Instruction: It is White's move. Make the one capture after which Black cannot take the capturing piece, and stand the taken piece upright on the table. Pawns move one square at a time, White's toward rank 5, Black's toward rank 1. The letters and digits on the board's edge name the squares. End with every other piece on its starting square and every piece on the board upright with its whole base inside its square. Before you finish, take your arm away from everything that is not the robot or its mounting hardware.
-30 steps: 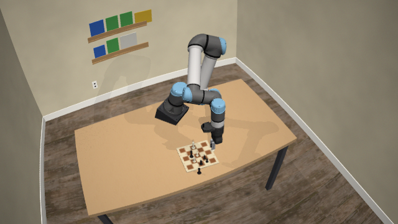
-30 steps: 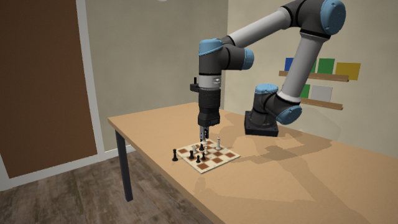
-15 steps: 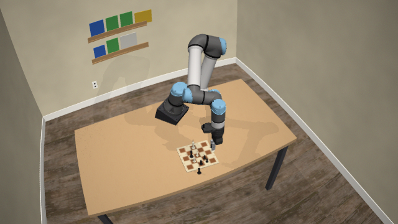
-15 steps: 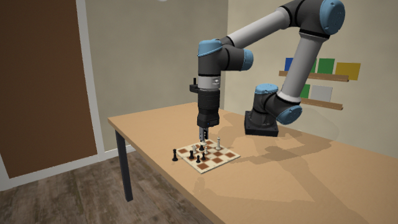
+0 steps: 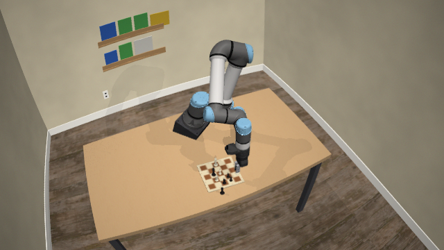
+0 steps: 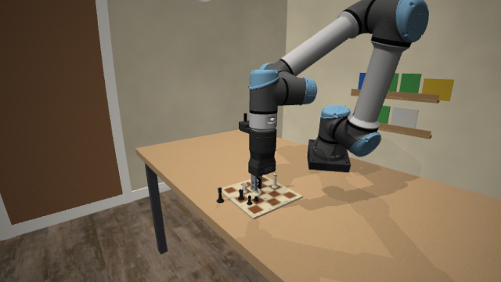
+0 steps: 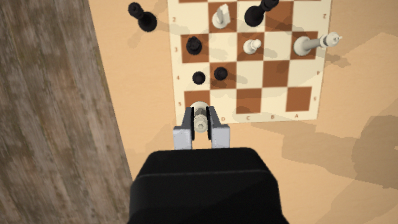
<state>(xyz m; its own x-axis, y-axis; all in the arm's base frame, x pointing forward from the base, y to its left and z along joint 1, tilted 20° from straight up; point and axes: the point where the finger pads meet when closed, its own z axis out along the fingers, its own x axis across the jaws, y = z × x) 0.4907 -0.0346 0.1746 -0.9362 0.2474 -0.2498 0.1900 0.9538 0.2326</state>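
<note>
The white pawn lies 90 mm behind my hand, 60 mm to the right of it and 80 mm below it. From my hand the other things lie so: chessboard 90 mm behind, 60 mm to the right, 90 mm below.
</note>
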